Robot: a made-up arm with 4 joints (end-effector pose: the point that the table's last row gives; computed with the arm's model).
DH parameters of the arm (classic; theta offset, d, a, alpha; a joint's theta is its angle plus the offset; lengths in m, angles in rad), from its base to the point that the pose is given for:
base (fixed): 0 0 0 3.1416
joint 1: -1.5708 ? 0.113 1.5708
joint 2: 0 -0.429 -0.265 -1.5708
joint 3: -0.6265 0 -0.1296 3.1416
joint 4: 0.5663 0 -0.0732 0
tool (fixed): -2.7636 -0.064 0 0
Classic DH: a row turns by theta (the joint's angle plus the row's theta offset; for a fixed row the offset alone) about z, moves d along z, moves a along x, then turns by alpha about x.
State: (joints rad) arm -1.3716 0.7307 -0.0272 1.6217
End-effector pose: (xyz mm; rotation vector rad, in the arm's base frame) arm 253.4 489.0 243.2 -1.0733 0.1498 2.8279
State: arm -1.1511 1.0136 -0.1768 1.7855
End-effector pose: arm 294.9 439.2 297.3 -1.3903 0.5970 2.7251
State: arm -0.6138 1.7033 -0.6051 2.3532
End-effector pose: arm 350.9 351.4 367.3 0.8432 -2.0025 -1.8585
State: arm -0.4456 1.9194 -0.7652 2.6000
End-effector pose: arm 373.4 341.7 374.0 0.2552 -2.2896 -1.5244
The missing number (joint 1, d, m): -0.092
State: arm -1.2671 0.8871 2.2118 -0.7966
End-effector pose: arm 155.7 190.5 241.8 0.5383 -0.8455 -1.6133
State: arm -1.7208 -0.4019 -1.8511 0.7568
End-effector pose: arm -110.2 452.7 -8.0 -0.4271 0.2029 -1.9243
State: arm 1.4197 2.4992 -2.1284 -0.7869
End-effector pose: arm 219.2 -492.3 194.1 -0.4725 2.4544 -0.0325
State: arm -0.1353 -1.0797 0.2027 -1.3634
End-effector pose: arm 457.3 18.5 -336.1 0.7708 0.8787 -1.2795
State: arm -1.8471 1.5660 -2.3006 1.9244
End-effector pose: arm -155.6 372.5 277.5 0.5845 -1.4554 -0.1660
